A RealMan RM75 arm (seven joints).
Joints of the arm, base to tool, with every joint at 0 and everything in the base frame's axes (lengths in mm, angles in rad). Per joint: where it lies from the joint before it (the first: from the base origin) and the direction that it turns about. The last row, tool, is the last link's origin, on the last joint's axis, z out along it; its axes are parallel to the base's.
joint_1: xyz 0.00 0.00 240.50 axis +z
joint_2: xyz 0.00 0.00 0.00 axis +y
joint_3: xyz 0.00 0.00 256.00 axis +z
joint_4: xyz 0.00 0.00 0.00 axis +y
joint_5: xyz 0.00 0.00 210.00 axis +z
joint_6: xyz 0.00 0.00 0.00 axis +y
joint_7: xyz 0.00 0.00 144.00 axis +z
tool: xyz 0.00 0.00 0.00
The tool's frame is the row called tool.
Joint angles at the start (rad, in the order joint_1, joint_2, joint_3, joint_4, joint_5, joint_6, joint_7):
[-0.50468 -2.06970 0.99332 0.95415 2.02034 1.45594 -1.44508]
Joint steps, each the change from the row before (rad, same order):
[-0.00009 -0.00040 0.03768 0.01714 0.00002 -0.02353 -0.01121]
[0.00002 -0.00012 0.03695 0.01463 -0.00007 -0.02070 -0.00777]
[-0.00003 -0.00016 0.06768 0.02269 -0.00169 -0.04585 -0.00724]
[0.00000 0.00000 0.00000 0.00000 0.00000 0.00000 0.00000]
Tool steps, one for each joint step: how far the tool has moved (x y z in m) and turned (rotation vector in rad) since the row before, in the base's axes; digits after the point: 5 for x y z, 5 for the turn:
[0.00423 0.00202 -0.00320 0.00107 0.02275 -0.01405]
[0.00402 0.00131 -0.00358 -0.00145 0.02132 -0.01641]
[0.00704 0.00270 -0.00713 0.00448 0.03800 -0.03355]
[0.00000 0.00000 0.00000 0.00000 0.00000 0.00000]

